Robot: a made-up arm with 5 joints.
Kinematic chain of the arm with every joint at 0, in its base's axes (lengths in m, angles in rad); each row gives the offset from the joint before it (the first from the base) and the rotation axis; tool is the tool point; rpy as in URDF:
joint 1: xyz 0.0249 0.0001 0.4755 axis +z
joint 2: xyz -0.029 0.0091 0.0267 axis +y
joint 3: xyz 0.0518 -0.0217 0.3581 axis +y
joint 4: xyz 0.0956 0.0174 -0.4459 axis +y
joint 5: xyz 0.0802 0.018 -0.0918 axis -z
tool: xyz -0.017 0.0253 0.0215 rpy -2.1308 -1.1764 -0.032
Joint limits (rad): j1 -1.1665..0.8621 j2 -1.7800..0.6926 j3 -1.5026..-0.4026 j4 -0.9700..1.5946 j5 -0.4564..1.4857
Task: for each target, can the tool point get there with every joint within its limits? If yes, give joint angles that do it. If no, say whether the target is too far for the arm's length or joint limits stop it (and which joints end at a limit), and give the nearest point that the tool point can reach.
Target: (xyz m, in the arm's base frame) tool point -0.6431 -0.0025 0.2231
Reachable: no: joint limits stop it (at a limit: joint 2, joint 3, joint 4, joint 5) | nearest point -0.6329 -0.0025 0.8446 | short by 0.622 m
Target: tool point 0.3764 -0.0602 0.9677
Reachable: yes | joints -0.3124 -0.5834 -1.0406 0.6254 0.1731
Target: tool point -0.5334 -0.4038 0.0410
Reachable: no: joint limits stop it (at a limit: joint 1, joint 2, joint 3, joint 5) | nearest point 0.1334 -0.1471 0.1672 | short by 0.726 m
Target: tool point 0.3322 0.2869 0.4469
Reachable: yes | joints 0.6247 0.0369 -0.5037 0.3092 0.7497
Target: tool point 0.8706 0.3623 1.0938
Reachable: no: too far | nearest point 0.6099 0.2506 0.9170 | short by 0.334 m
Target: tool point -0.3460 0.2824 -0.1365
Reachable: no: joint limits stop it (at a limit: joint 1, joint 2, joint 3) | nearest point 0.0839 0.1422 0.1841 | short by 0.554 m
